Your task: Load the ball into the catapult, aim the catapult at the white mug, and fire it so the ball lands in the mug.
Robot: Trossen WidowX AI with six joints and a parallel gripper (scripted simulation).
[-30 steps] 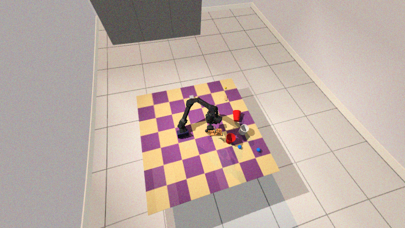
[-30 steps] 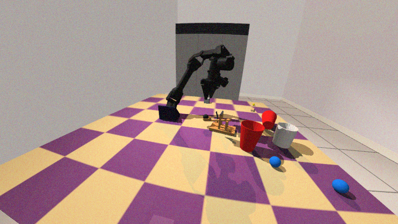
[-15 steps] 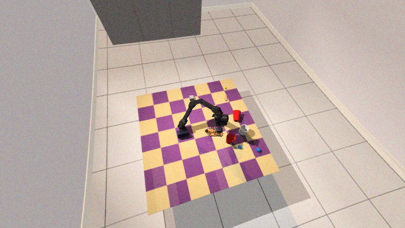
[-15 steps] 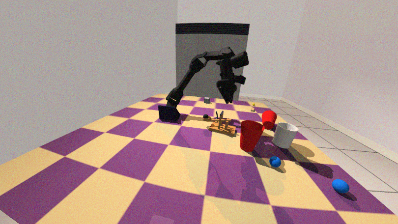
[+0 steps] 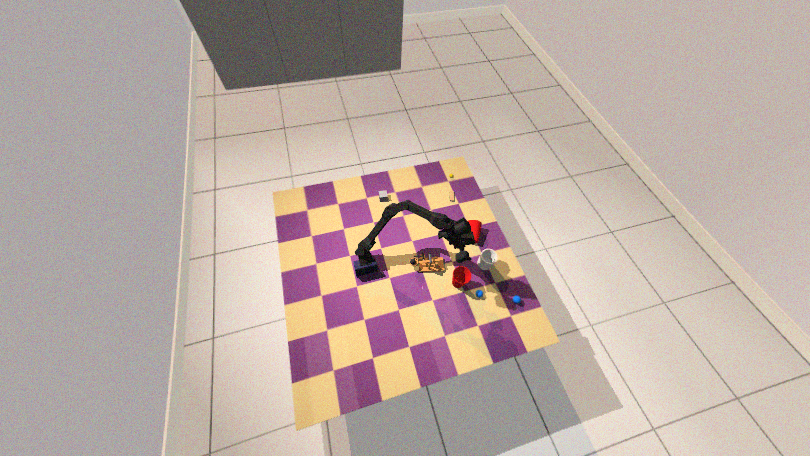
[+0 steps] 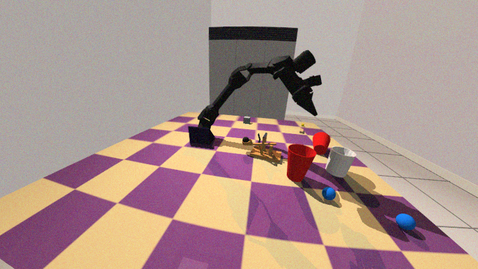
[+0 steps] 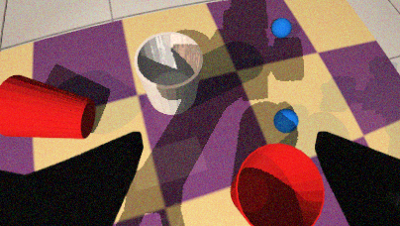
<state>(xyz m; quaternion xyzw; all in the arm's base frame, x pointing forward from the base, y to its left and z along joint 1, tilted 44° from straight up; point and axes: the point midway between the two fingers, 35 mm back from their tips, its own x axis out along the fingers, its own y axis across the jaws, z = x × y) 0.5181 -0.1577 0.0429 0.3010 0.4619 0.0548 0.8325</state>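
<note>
Right now my gripper tip is 27 cm past the black ball, 17 cm above it and 6 cm to the right of it. The rest, counted from my gripper tip: wooden catapult (20 cm behind, 18 cm below, 8 cm to the left); then white mug (20 cm below, 15 cm ahead, 2 cm to the left); then stick (51 cm to the left, 23 cm below, 7 cm ahead).
</note>
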